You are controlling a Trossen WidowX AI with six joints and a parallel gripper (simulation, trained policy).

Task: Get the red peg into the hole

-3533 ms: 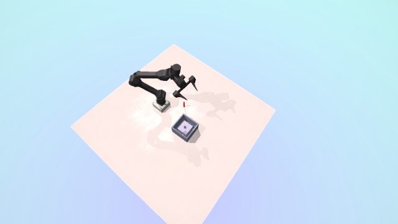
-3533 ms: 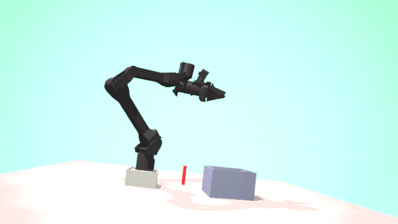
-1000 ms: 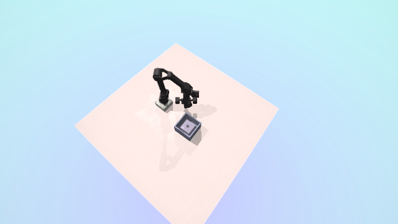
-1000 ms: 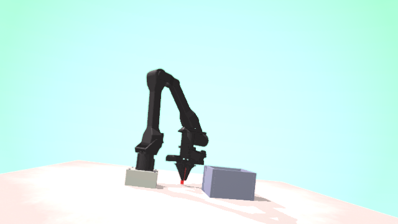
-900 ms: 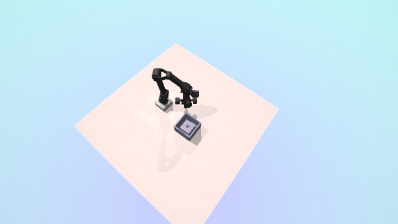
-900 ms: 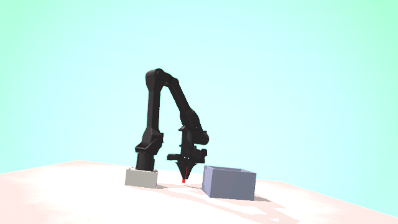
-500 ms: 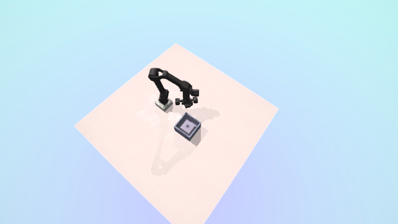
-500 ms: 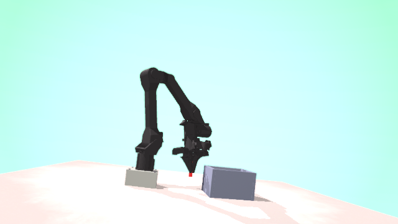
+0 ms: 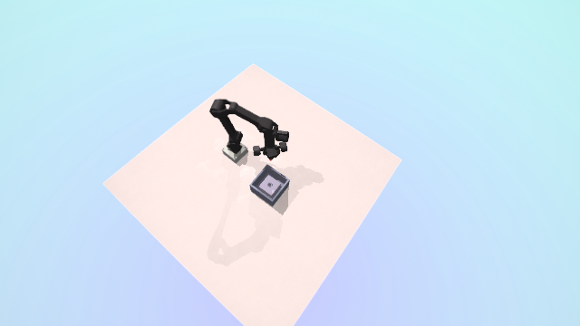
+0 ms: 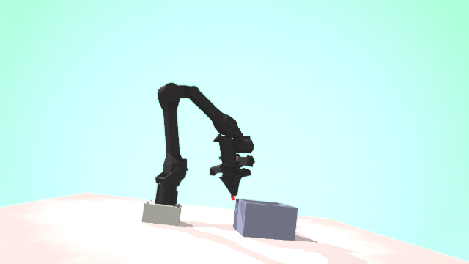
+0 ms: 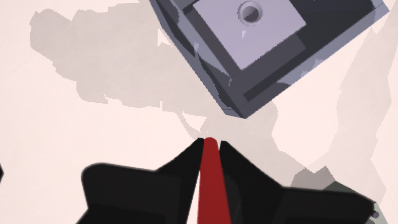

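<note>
Now: the blue-grey box 7 cm ahead of my gripper tip, 12 cm to the right of it and 8 cm below it. The rest, counted from my gripper tip: red peg 1 cm behind, 1 cm to the left, 2 cm above.
</note>
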